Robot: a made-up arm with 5 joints.
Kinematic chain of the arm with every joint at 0, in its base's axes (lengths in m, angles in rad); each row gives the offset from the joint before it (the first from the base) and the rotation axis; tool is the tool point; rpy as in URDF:
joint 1: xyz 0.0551 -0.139 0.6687 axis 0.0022 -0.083 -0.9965
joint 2: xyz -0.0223 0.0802 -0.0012 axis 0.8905 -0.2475 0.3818
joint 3: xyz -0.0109 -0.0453 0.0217 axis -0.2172 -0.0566 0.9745
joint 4: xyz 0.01 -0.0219 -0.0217 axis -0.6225 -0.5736 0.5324
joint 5: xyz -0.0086 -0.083 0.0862 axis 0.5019 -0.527 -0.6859
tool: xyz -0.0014 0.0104 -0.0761 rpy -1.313 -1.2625 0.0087
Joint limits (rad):
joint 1: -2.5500..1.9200
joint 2: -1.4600..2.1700
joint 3: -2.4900..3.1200
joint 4: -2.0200..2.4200
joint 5: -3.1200..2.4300
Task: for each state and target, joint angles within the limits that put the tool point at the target. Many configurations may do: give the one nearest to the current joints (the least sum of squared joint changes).
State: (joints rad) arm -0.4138 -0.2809 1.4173 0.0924 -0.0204
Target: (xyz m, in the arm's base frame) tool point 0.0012 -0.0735 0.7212
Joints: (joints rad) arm -0.9419 -0.1908 1.7418 0.6500 0.4682
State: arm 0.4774 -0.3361 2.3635 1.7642 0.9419
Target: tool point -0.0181 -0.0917 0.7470
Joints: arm -0.0650 -0.1750 2.4128 1.4223 1.2206
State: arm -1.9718 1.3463 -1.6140 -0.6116 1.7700
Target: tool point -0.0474 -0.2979 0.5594
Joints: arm -1.8124 1.7824 -1.6775 -1.0307 2.0293
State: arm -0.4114 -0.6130 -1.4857 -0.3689 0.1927
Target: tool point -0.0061 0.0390 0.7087
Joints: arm 0.4976 -1.3313 -1.3467 -0.0148 -0.3881
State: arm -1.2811 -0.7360 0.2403 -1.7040 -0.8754
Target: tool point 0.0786 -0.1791 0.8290
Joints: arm -1.4559 -0.9699 0.9472 -1.3876 -1.0943
